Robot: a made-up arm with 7 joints. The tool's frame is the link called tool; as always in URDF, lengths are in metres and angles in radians.
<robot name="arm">
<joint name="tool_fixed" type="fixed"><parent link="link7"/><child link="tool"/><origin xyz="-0.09 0.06 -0.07" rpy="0 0 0"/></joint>
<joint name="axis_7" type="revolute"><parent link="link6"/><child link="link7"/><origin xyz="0.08 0.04 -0.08" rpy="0 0 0"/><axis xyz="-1 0 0"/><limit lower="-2.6" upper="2.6" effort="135" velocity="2.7"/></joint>
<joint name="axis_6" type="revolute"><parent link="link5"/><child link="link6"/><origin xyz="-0.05 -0.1 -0.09" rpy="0 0 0"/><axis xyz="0 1 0"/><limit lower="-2.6" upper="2.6" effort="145" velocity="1.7"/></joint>
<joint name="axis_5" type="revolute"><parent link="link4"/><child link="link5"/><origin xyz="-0.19 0.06 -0.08" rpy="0 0 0"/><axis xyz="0 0 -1"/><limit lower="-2.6" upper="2.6" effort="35" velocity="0.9"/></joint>
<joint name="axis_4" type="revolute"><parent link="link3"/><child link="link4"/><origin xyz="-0.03 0.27 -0.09" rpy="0 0 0"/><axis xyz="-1 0 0"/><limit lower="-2.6" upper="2.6" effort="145" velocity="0.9"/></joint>
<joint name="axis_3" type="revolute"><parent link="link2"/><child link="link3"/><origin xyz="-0.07 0.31 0.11" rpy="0 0 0"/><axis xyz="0 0 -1"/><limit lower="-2.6" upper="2.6" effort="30" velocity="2.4"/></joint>
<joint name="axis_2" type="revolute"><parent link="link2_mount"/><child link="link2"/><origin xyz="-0.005 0 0.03" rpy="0 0 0"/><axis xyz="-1 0 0"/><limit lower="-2.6" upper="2.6" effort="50" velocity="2.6"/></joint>
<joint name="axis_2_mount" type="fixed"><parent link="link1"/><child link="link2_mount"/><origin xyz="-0.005 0 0.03" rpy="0 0 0"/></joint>
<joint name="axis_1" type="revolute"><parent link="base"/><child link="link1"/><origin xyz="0 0 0.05" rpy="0 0 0"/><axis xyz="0 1 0"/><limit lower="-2.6" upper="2.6" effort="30" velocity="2.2"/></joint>
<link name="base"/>
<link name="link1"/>
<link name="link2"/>
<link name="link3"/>
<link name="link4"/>
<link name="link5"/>
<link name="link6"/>
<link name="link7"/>
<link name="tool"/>
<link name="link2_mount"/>
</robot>
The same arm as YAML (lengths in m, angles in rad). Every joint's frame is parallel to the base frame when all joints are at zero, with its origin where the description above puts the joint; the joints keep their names.
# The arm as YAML. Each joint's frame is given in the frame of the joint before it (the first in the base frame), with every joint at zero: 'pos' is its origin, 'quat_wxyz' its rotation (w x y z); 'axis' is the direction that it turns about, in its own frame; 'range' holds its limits. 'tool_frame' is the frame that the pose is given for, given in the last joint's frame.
length_unit: m
angle_unit: rad
joints:
  - joint: axis_1
    pos: [0.0, 0.0, 0.05]
    quat_wxyz: [1.0, 0.0, 0.0, 0.0]
    axis: [0.0, 1.0, 0.0]
    range: [-2.6, 2.6]
  - joint: axis_2
    pos: [-0.01, 0.0, 0.06]
    quat_wxyz: [1.0, 0.0, 0.0, 0.0]
    axis: [-1.0, 0.0, 0.0]
    range: [-2.6, 2.6]
  - joint: axis_3
    pos: [-0.07, 0.31, 0.11]
    quat_wxyz: [1.0, 0.0, 0.0, 0.0]
    axis: [0.0, 0.0, -1.0]
    range: [-2.6, 2.6]
  - joint: axis_4
    pos: [-0.03, 0.27, -0.09]
    quat_wxyz: [1.0, 0.0, 0.0, 0.0]
    axis: [-1.0, 0.0, 0.0]
    range: [-2.6, 2.6]
  - joint: axis_5
    pos: [-0.19, 0.06, -0.08]
    quat_wxyz: [1.0, 0.0, 0.0, 0.0]
    axis: [0.0, 0.0, -1.0]
    range: [-2.6, 2.6]
  - joint: axis_6
    pos: [-0.05, -0.1, -0.09]
    quat_wxyz: [1.0, 0.0, 0.0, 0.0]
    axis: [0.0, 1.0, 0.0]
    range: [-2.6, 2.6]
  - joint: axis_7
    pos: [0.08, 0.04, -0.08]
    quat_wxyz: [1.0, 0.0, 0.0, 0.0]
    axis: [-1.0, 0.0, 0.0]
    range: [-2.6, 2.6]
tool_frame:
  pos: [-0.09, 0.06, -0.07]
  quat_wxyz: [1.0, 0.0, 0.0, 0.0]

